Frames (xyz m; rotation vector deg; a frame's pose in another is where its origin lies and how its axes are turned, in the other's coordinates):
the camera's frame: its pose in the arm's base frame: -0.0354 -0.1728 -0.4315 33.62 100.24 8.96
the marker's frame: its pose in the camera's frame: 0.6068 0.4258 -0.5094 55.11 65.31 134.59
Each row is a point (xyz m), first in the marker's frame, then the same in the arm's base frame.
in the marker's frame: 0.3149 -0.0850 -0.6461
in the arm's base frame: -0.6216 0.2038 -0.0499
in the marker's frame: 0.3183 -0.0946 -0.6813
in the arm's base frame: -0.6415 0.1857 -0.0250
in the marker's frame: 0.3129 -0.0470 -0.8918
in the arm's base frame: -0.7187 0.0023 0.0586
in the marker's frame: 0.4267 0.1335 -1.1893
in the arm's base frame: -0.6822 -0.3262 0.2160
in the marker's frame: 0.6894 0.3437 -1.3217
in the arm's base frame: -0.4498 -0.5460 0.3845
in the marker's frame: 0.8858 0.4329 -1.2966
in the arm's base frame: -0.2552 -0.5746 0.4765
